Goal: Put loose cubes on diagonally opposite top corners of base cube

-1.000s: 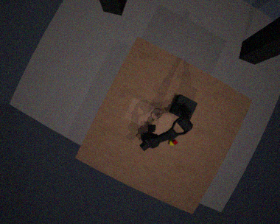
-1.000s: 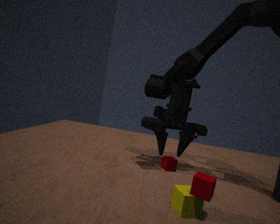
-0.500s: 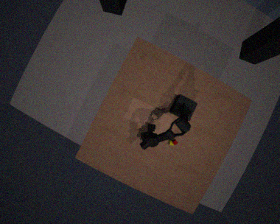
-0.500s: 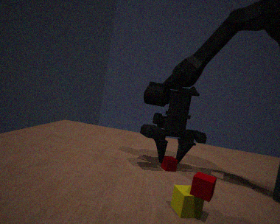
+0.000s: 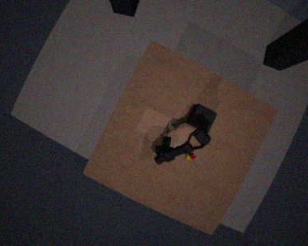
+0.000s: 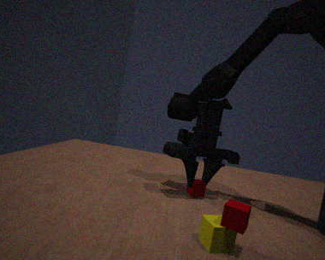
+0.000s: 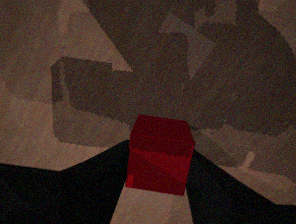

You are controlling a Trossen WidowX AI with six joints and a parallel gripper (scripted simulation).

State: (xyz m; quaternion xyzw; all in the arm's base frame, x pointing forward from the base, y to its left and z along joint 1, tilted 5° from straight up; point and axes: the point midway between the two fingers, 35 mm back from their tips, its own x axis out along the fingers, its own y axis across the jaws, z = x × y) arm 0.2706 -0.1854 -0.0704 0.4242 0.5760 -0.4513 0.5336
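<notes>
Right now the yellow base cube is 3 cm ahead of my gripper tip and 21 cm to the left of it.
</notes>
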